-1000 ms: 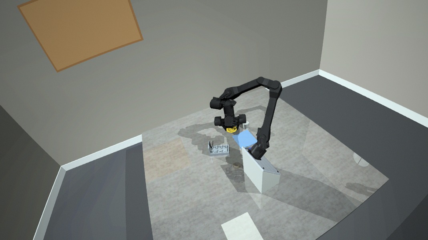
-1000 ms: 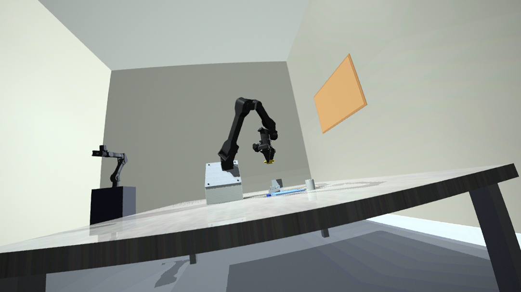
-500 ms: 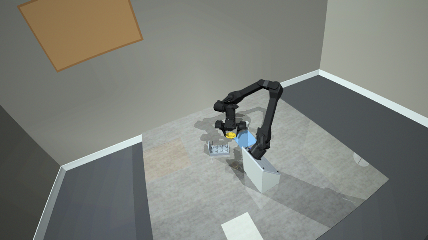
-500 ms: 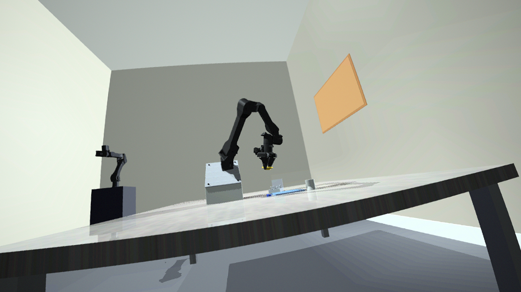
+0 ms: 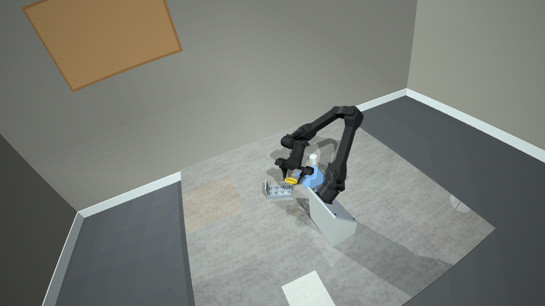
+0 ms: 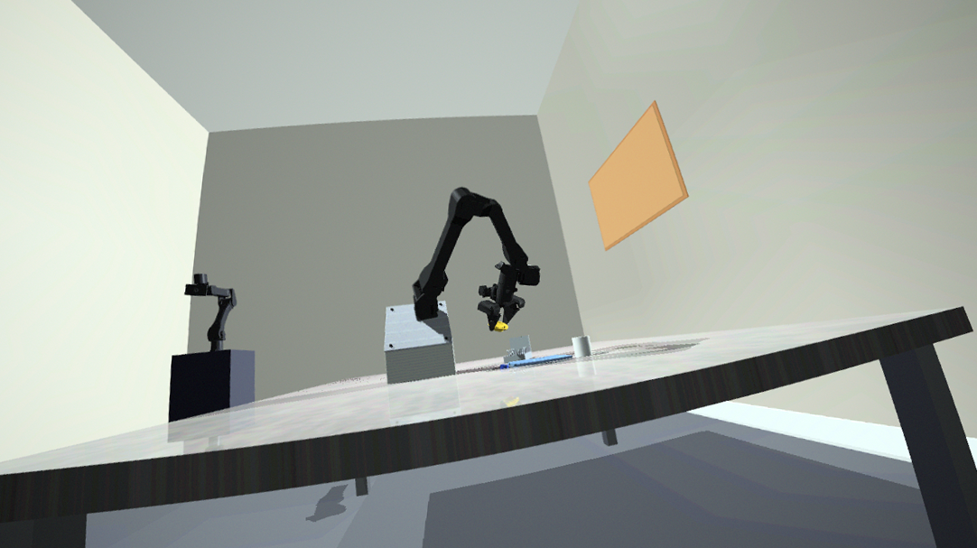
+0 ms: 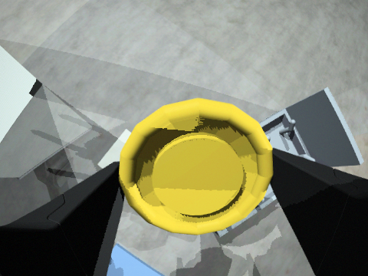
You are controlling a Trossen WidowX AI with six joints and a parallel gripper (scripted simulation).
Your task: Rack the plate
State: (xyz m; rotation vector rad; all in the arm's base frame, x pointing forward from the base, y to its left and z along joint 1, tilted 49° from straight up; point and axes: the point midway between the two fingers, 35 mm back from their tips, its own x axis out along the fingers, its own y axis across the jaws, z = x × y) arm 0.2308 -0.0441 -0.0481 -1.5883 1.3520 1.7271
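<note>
Right now the grey dish rack is 90 mm below my gripper tip, 70 mm ahead of it and 40 mm to the left of it. Round my gripper tip: white cylinder 250 mm to the right, 150 mm ahead, 90 mm below; then blue mat 160 mm to the right, 110 mm below, 60 mm ahead; then yellow plate 10 mm above.
</note>
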